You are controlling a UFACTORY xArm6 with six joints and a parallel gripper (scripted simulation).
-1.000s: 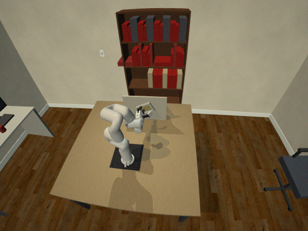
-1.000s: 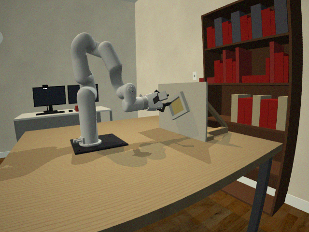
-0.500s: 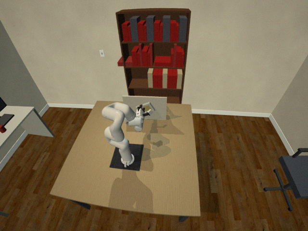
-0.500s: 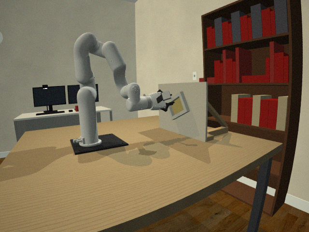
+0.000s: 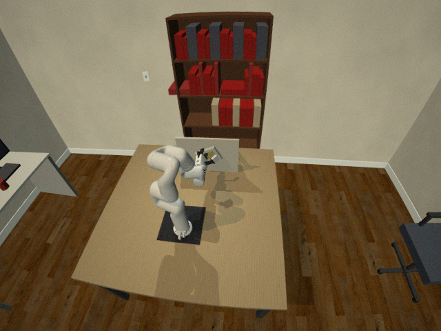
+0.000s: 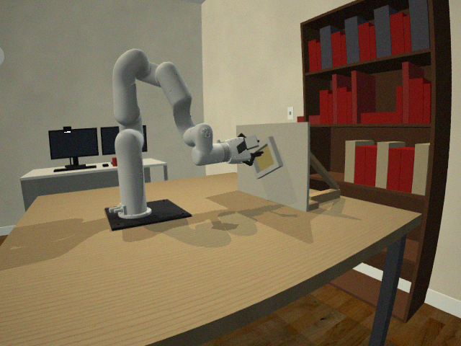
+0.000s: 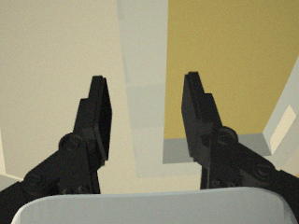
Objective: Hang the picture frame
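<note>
Now: the picture frame 40 mm below my hand, 30 mm to the right of it and 20 mm ahead of it. Also, from my hand: grey wall board 60 mm below, 40 mm ahead, 30 mm to the right.
</note>
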